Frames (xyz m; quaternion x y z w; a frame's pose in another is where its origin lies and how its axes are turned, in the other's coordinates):
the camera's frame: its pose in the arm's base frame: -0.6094 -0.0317 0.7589 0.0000 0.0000 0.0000 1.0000
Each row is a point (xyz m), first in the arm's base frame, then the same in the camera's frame.
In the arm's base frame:
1: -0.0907 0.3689 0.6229
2: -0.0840 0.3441 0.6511
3: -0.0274 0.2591 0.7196
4: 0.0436 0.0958 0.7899
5: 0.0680 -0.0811 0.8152
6: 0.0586 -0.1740 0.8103
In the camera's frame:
1: 0.5187 0.4006 -0.1360
2: 0.5254 0.3758 -0.1078
3: 0.5820 0.2908 -0.0393
4: 0.6530 0.1275 0.0310
5: 0.6774 -0.0494 0.0563
6: 0.6680 -0.1423 0.0514

